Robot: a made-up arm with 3 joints. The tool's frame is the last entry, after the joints.
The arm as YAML. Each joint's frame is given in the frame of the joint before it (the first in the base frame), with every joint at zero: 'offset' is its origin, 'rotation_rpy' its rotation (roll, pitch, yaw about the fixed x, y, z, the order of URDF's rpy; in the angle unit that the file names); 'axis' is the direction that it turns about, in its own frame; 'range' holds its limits. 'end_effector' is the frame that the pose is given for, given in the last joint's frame.
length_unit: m
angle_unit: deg
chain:
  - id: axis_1
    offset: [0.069, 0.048, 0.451]
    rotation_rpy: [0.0, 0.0, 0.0]
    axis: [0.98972, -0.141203, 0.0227]
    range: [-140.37, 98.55]
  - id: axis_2
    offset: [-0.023, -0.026, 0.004]
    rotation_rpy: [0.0, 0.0, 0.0]
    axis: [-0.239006, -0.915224, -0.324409]
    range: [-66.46, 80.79]
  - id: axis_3
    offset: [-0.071, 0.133, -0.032]
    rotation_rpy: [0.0, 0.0, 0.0]
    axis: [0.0, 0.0, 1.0]
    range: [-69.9, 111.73]
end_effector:
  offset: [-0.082, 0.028, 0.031]
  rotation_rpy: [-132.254, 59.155, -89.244]
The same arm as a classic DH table. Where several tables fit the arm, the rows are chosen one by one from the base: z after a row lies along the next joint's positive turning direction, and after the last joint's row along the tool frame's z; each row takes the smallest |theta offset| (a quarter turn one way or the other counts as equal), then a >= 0, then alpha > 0; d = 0 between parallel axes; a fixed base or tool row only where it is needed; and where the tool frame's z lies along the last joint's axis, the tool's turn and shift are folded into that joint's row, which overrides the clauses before.
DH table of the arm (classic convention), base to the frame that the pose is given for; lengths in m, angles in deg. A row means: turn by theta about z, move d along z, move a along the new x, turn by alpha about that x. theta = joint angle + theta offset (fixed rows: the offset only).
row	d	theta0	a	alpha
base (fixed)	0.4496	81.88	0.0573	88.70
axis_1	0.0455	-71.09	-0.0136	96.59
axis_2	-0.0909	-89.12	0.1023	108.93
axis_3	-0.0561	-36.66	0.0731	110.17
tool (fixed)	-0.0495	-113.85	0.0000	0.00
Joint limits (deg, base to tool): -140.37..98.55 -66.46..80.79 -69.90..111.73

